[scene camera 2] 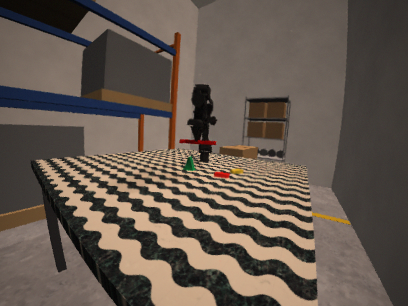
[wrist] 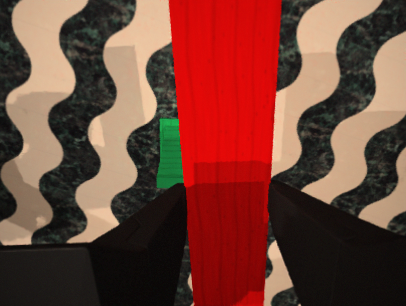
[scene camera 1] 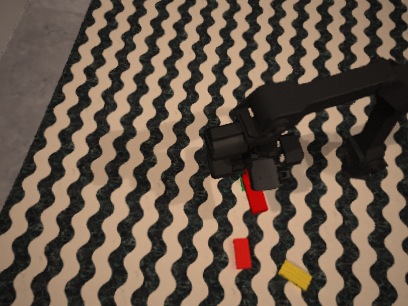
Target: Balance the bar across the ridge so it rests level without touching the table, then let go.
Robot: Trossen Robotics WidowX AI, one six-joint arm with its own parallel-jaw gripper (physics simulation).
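Places are measured from the arm's base along level axes (x left, y back, z up), in centimetres.
Pixels of known places: gripper, fingertip midpoint: [scene camera 2: 197,141] [wrist: 226,192]; arm's base, origin of the base link: [scene camera 2: 204,161] [scene camera 1: 355,167].
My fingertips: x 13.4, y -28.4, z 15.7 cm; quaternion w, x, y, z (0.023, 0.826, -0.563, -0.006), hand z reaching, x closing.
Note:
Ahead of a thing's pixels: the offset from my fingertips to its top centre. Level surfaces: height alone.
The long red bar @[dx +0.2, dy +0.1, dz +0.6 cm] [scene camera 1: 256,198] [scene camera 2: 207,143] [wrist: 227,100] is held between the fingers, in the air and close to level in scene camera 2. My gripper [wrist: 226,192] [scene camera 2: 199,141] is shut on it; in scene camera 1 the arm hides the fingers and part of the bar. The green ridge @[dx -5.1, dy +1.2, dz -9.1 cm] [scene camera 2: 189,164] stands on the table, peak up, below the bar with a gap between them. In the wrist view a strip of the ridge [wrist: 170,155] shows at the bar's left edge, the rest hidden under the bar. In scene camera 1 a sliver of green [scene camera 1: 243,183] shows beside the bar.
A short red block @[dx +14.2, dy +1.9, dz -14.0 cm] [scene camera 1: 242,253] [scene camera 2: 222,175] and a yellow block @[dx +16.8, dy +14.1, dz -14.0 cm] [scene camera 1: 295,275] [scene camera 2: 237,171] lie on the wavy-striped table @[dz -15.7 cm] [scene camera 1: 125,240] [scene camera 2: 240,225], off to one side of the ridge. Storage racks stand beyond the table.

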